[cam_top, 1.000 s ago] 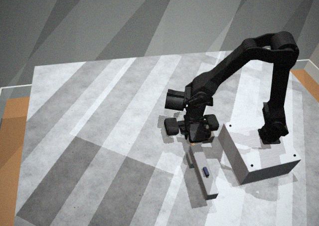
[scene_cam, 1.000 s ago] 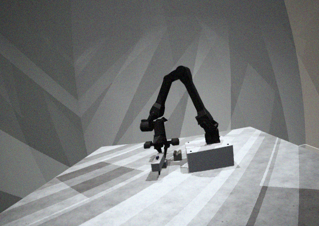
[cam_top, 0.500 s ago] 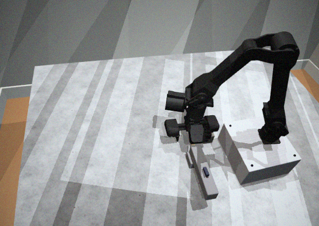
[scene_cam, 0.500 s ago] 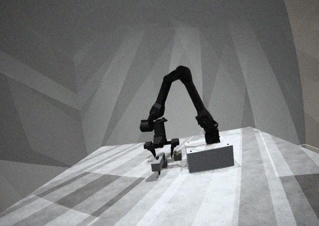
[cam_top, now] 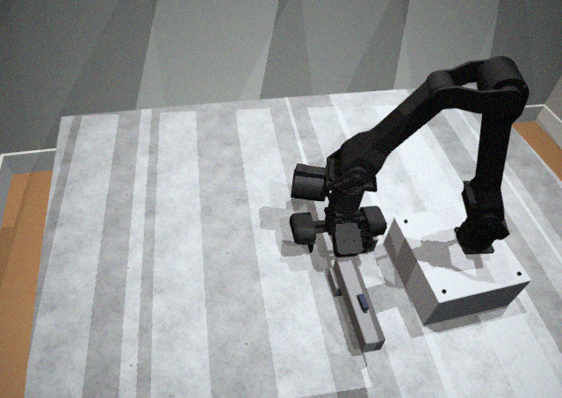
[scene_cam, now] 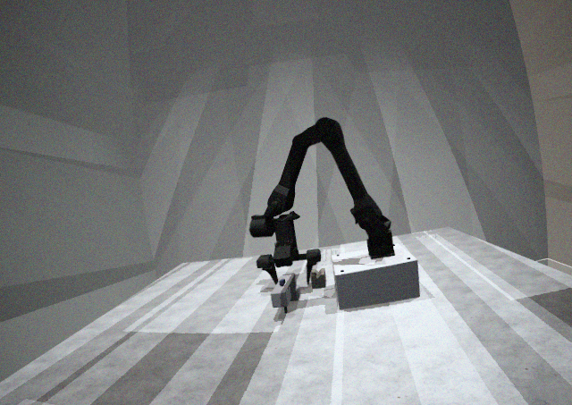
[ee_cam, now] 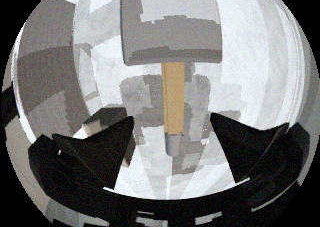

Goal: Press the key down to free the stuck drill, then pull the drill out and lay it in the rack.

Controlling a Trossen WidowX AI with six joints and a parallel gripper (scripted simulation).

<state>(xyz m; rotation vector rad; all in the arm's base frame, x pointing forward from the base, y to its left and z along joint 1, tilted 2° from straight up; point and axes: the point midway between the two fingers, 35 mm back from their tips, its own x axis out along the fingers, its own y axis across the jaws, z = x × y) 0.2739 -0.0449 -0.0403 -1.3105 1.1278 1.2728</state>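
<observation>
Now: the drill 4 cm to the left of my gripper tip, 3 cm above it and 1 cm behind it. Round my gripper tip: housing block 14 cm to the left, 3 cm above, 2 cm behind; blue key 17 cm to the left, 4 cm above, 2 cm behind; notched rack 7 cm behind, 3 cm to the right, 1 cm above.
</observation>
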